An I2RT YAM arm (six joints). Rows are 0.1 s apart.
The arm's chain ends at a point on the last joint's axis. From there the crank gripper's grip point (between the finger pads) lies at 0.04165 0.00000 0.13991 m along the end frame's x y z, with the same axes.
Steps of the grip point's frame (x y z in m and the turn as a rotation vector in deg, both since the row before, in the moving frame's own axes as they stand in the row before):
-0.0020 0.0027 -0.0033 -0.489 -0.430 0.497
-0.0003 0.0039 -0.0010 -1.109 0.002 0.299
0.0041 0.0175 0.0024 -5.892 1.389 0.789
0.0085 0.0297 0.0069 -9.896 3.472 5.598
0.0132 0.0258 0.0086 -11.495 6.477 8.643
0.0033 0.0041 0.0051 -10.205 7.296 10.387
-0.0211 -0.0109 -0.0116 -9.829 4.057 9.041
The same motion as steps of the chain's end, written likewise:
-0.0009 0.0011 -0.0036 -0.489 -0.430 0.497
-0.0003 0.0010 -0.0010 -1.109 0.002 0.299
0.0008 0.0026 0.0042 -5.892 1.389 0.789
0.0015 0.0015 0.0121 -9.896 3.472 5.598
0.0004 -0.0088 0.0176 -11.495 6.477 8.643
-0.0110 -0.0291 0.0143 -10.205 7.296 10.387
-0.0284 -0.0417 -0.0057 -9.829 4.057 9.041

